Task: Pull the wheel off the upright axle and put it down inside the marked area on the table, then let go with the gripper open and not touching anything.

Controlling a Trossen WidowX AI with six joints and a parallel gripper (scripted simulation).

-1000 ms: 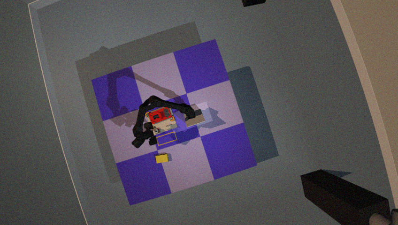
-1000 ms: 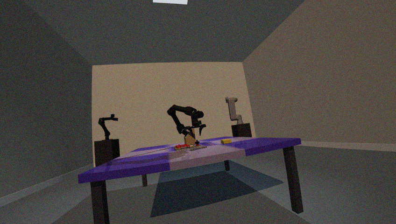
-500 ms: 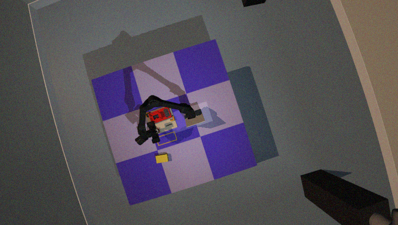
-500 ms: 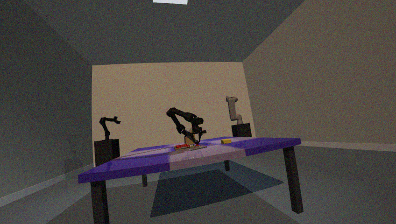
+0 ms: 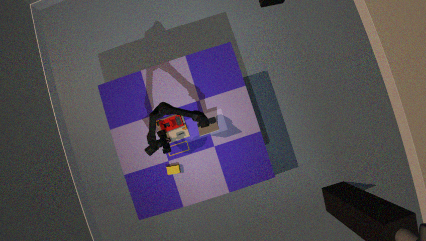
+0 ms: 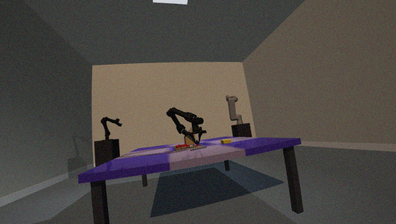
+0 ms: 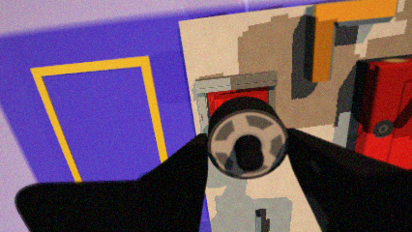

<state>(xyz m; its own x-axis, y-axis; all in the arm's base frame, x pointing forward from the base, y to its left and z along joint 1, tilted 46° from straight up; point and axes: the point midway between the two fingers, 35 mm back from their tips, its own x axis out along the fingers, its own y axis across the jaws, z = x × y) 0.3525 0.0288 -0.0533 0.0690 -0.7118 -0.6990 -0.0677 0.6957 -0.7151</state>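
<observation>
Right now my gripper tip is right at the wheel. Round my gripper tip: grey rod: 16 cm ahead, 3 cm below, 1 cm to the right; then yellow block: 26 cm to the left, 2 cm below, 2 cm ahead.
</observation>
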